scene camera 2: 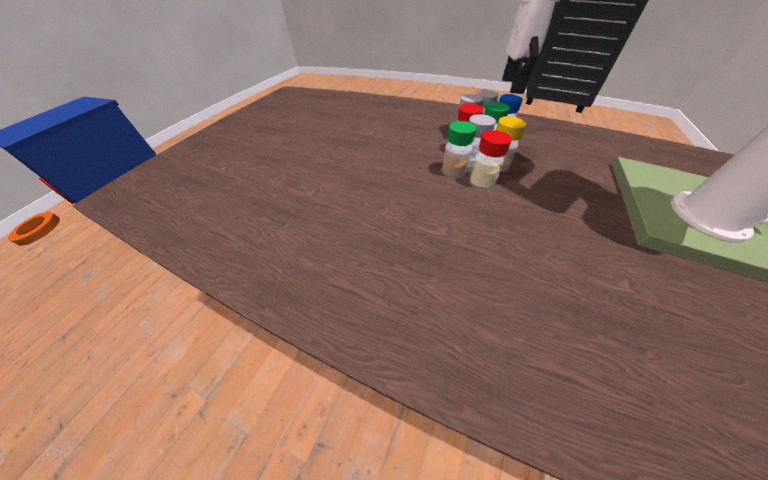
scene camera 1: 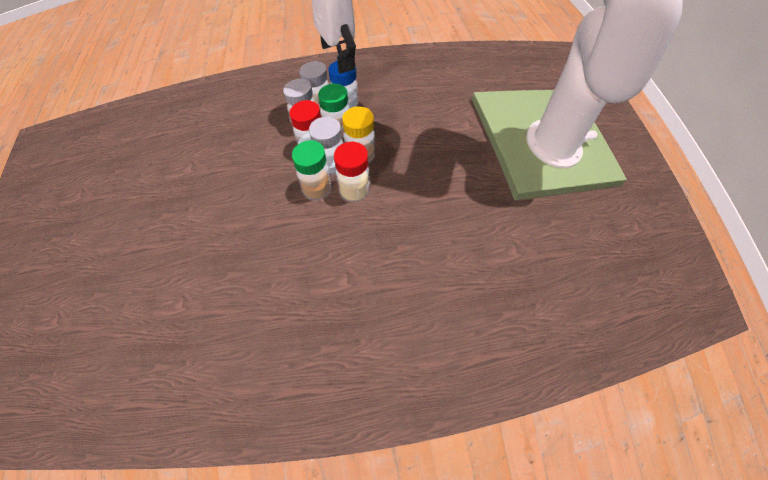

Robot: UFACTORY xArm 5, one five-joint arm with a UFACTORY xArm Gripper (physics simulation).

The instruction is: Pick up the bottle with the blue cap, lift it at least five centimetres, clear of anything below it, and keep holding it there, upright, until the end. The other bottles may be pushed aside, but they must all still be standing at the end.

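Places are measured from the arm's base along level axes (x ahead, y left, z up), in millimetres.
Pixels of known places: gripper, fingertip midpoint: (scene camera 2: 512, 86) (scene camera 1: 337, 58); arm's base, link origin: (scene camera 2: 707, 216) (scene camera 1: 554, 144).
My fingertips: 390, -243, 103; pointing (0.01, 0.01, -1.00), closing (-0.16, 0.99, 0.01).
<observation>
Ahead of a thing's pixels: the offset from my fingertips to its middle, as dx, dy, dz.
The bottle with the blue cap {-6, +5, -76} (scene camera 1: 343, 76) (scene camera 2: 510, 103) stands upright at the back right of a tight group. My gripper (scene camera 1: 345, 65) (scene camera 2: 517, 87) is open and empty, pointing down. In scene camera 1 a fingertip overlaps the back of the blue cap; in scene camera 2 it shows slightly above the cap. The exact gap and the far finger are hard to see. A grey-capped bottle {+51, -12, -76} (scene camera 1: 313, 74) (scene camera 2: 487, 96) stands left of the blue one, and a green-capped bottle {+28, +73, -76} (scene camera 1: 333, 97) (scene camera 2: 497, 110) stands in front of it.
Also upright are a yellow-capped bottle {-1, +151, -76} (scene camera 1: 357, 122) (scene camera 2: 511, 128), a front green-capped bottle {+97, +203, -76} (scene camera 1: 309, 157) (scene camera 2: 461, 133), a front red-capped bottle {+31, +228, -76} (scene camera 1: 351, 159) (scene camera 2: 495, 143) and other red and grey ones. The arm's base stands on a green board (scene camera 1: 498, 107) (scene camera 2: 634, 198) at the right.
</observation>
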